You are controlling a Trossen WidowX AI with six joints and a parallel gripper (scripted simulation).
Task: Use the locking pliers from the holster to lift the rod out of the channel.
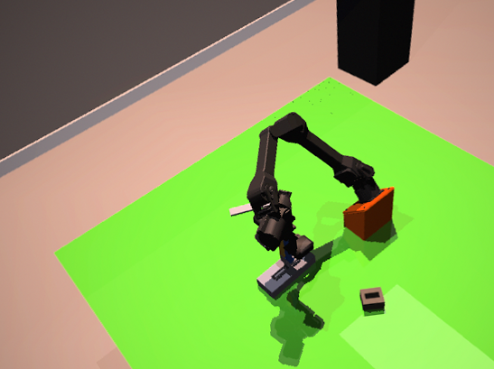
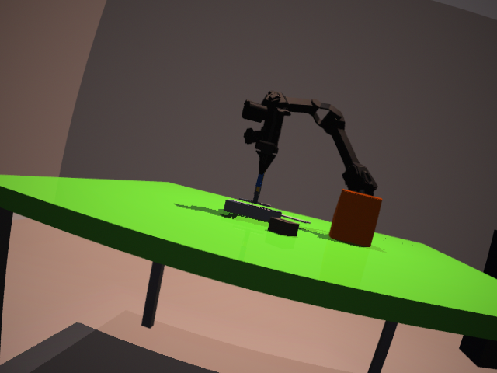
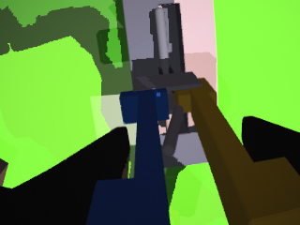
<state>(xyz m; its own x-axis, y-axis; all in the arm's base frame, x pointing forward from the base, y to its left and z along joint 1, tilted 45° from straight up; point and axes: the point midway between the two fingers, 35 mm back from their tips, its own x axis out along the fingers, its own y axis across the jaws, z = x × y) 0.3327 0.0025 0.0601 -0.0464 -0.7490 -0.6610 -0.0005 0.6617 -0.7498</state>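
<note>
My gripper tip is 9 cm above the light grey rod. The rest, counted from my gripper tip: grey channel block: 1 cm to the right, 12 cm below; small dark holster: 10 cm behind, 24 cm to the left, 13 cm below.
</note>
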